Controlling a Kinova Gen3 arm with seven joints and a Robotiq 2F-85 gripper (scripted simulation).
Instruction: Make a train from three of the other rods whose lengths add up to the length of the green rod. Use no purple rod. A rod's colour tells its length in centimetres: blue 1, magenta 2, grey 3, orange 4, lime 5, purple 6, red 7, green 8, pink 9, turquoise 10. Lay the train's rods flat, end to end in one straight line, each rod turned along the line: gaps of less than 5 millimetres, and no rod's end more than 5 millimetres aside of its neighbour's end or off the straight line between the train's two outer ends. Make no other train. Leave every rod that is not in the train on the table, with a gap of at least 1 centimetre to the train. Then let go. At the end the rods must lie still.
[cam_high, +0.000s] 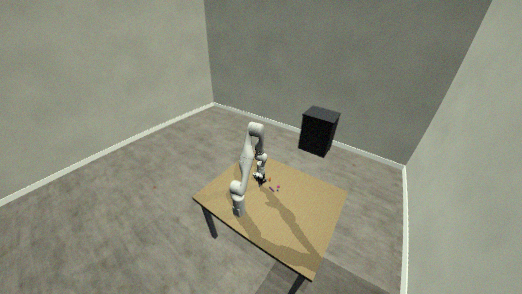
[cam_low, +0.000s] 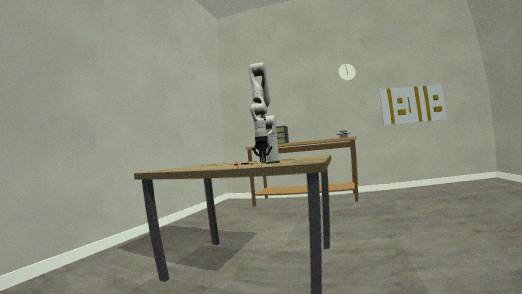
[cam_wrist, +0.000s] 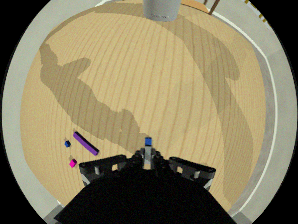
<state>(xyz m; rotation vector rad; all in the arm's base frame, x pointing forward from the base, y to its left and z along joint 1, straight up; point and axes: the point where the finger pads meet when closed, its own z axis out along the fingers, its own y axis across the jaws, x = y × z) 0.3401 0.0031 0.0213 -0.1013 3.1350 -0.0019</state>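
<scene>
Right now the grey rod is 1 cm below my hand. Round my hand: green rod: 10 cm ahead, 8 cm to the left, 2 cm below; then orange rod: 10 cm ahead, 4 cm to the right, 2 cm below; then purple rod: 11 cm to the right, 2 cm below.
</scene>
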